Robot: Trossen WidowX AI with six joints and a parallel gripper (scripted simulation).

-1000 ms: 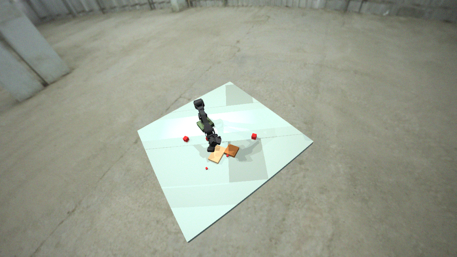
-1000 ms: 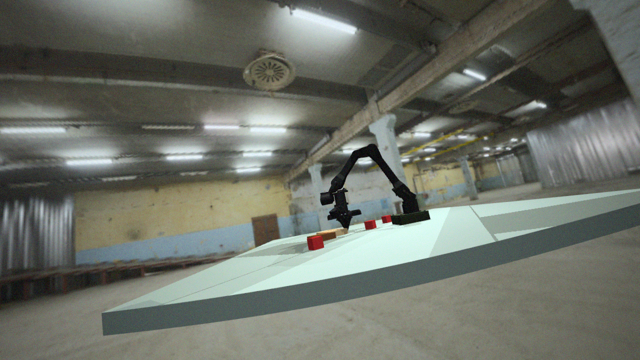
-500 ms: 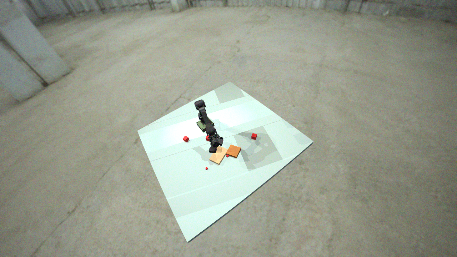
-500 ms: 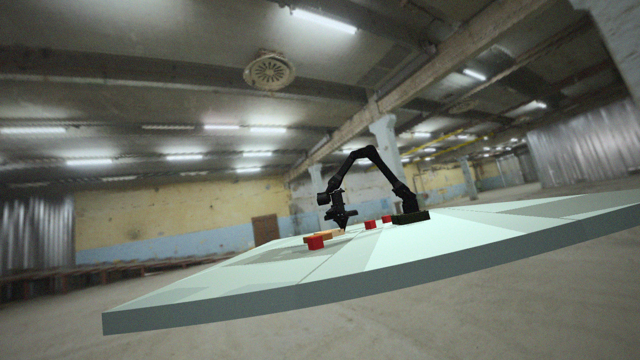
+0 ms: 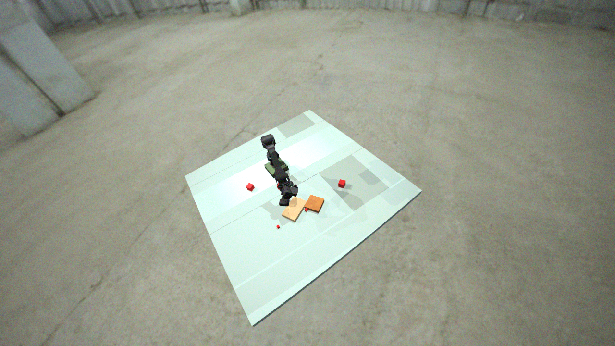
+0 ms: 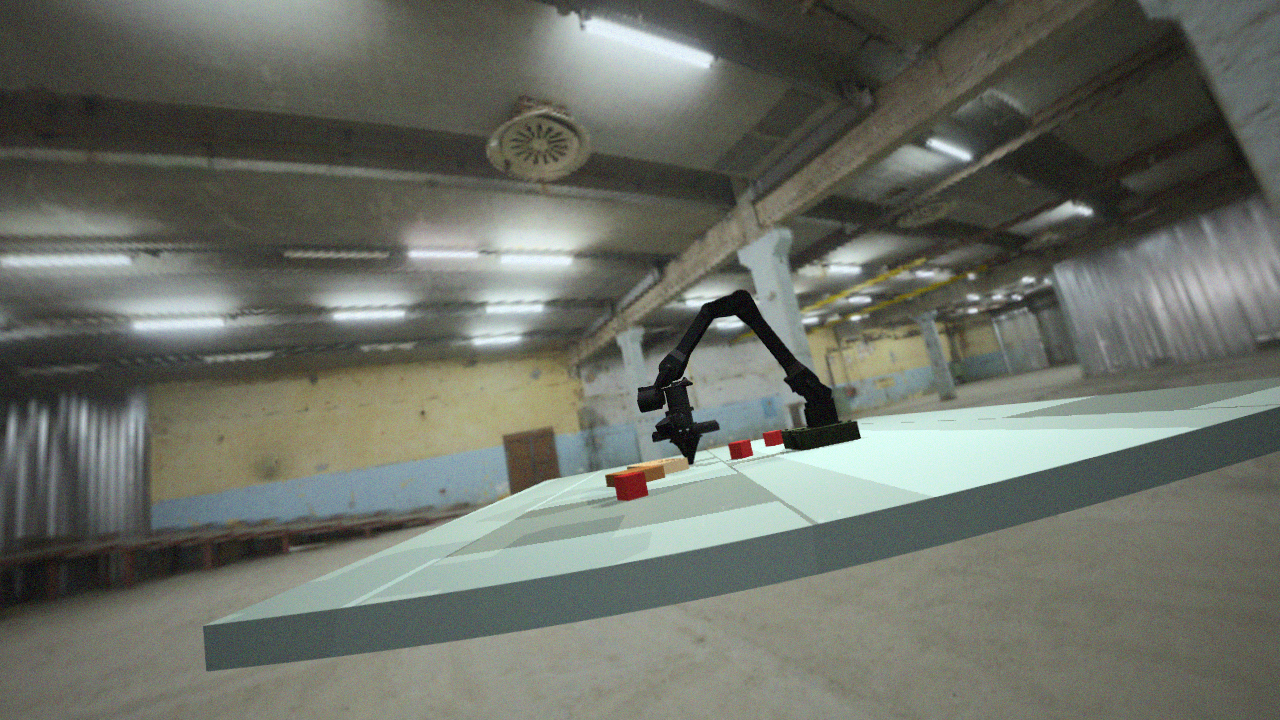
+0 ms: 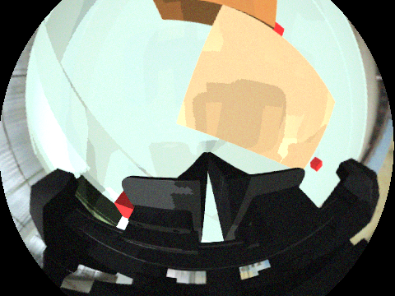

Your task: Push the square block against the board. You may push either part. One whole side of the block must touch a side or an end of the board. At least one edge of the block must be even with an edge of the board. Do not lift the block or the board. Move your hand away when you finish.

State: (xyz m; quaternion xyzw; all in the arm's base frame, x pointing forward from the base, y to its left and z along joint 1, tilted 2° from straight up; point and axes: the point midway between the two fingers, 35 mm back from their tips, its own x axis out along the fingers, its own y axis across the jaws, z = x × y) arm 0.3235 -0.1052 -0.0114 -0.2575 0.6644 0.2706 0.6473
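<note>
The pale wooden board is 9 cm ahead of my gripper tip, 1 cm to the right of it and 1 cm above it. Also, from my gripper tip: orange square block (15 cm ahead, 11 cm to the left, 1 cm above).
</note>
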